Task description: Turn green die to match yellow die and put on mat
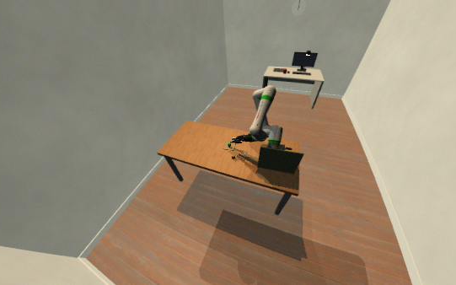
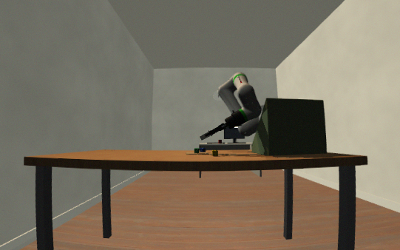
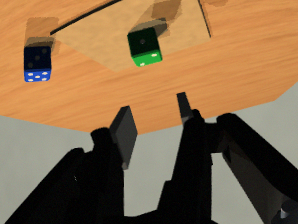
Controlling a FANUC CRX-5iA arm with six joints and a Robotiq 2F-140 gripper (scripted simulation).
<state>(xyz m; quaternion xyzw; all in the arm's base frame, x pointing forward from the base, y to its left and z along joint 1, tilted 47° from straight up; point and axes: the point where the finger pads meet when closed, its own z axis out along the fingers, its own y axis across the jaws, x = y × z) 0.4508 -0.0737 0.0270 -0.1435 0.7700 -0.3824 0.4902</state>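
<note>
Right now the green die is 5 cm ahead of my hand, 1 cm to the right of it and 9 cm below it. The rest, counted from my hand: blue die 12 cm to the right, 10 cm below; yellow die 4 cm behind, 16 cm to the left, 10 cm below; pale mat 5 cm ahead, 1 cm to the right, 11 cm below.
</note>
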